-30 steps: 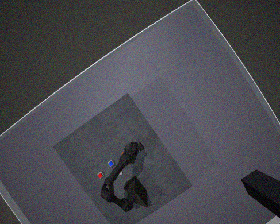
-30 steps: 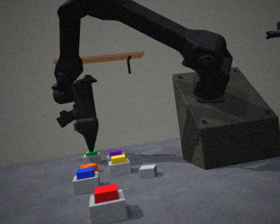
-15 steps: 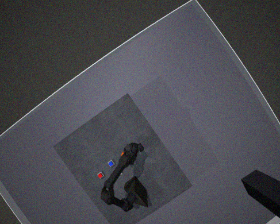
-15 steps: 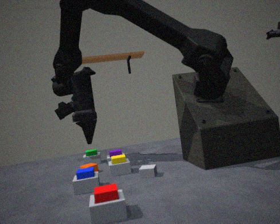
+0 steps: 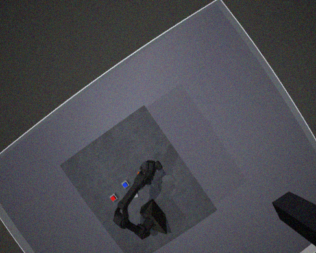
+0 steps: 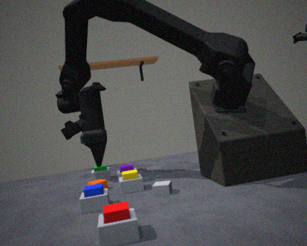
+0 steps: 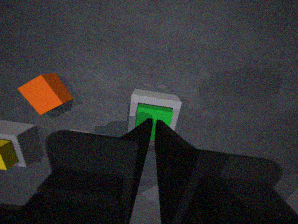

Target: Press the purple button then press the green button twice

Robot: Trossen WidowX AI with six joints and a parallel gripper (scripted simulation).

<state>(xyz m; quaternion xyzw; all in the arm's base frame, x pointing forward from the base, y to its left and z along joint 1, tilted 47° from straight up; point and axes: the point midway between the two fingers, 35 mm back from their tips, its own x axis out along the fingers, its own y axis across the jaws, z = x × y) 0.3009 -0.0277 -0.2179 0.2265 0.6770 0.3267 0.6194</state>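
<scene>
My gripper tip is 1 cm above the green button. Round my gripper tip: yellow button (17 cm to the left, 9 cm behind); purple button (8 cm behind, 7 cm to the left); orange block (12 cm to the left, 3 cm below, 1 cm behind).
</scene>
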